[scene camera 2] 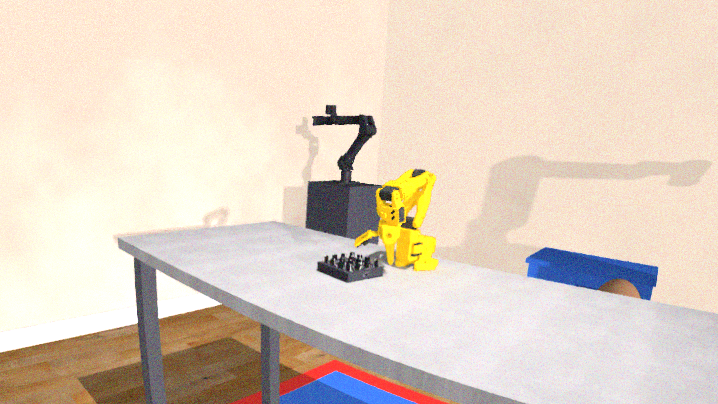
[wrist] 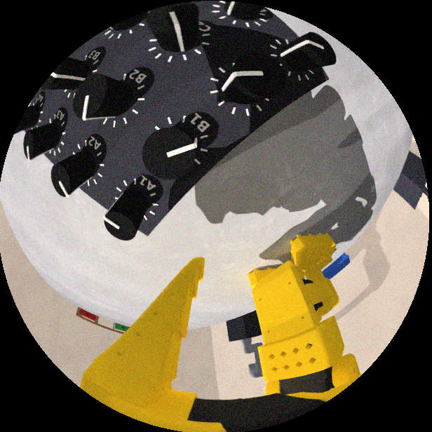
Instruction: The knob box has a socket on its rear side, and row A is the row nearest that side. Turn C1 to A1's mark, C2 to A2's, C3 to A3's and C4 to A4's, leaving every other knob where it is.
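Where they show: end effector, tool point: [scene camera 2: 390,262]; arm's base, origin of the base link: [scene camera 2: 411,266].
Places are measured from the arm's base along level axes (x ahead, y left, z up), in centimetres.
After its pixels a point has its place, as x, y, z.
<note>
The dark knob box [scene camera 2: 349,275] {23.1, -1.4, 1.7} [wrist: 152,222] sits on the table beside the yellow arm. In the wrist view, A1 [wrist: 127,215] and A2 [wrist: 77,170] are lower left, with A3 [wrist: 42,141] beyond. B1 [wrist: 167,152] and B2 [wrist: 105,97] lie farther in. C1 [wrist: 250,90] is shadowed, its white line toward the left; its label is hidden. C2 [wrist: 177,30] is at the top, its line pointing down; its label is partly hidden. C4 cannot be made out. My gripper [scene camera 2: 374,254] is open and empty beside the box; its fixed jaw [wrist: 160,320] shows in the wrist view.
The grey table [scene camera 2: 476,311] {19.6, 27.1, 0.0} carries the box and the yellow arm's base [scene camera 2: 419,253] {-1.4, 1.2, 3.5} [wrist: 300,320]. D1 [wrist: 310,50] stands at the box's edge beside C1. A black arm [scene camera 2: 353,145] on a dark block [scene camera 2: 328,208] stands behind. A blue container [scene camera 2: 592,266] is at the right.
</note>
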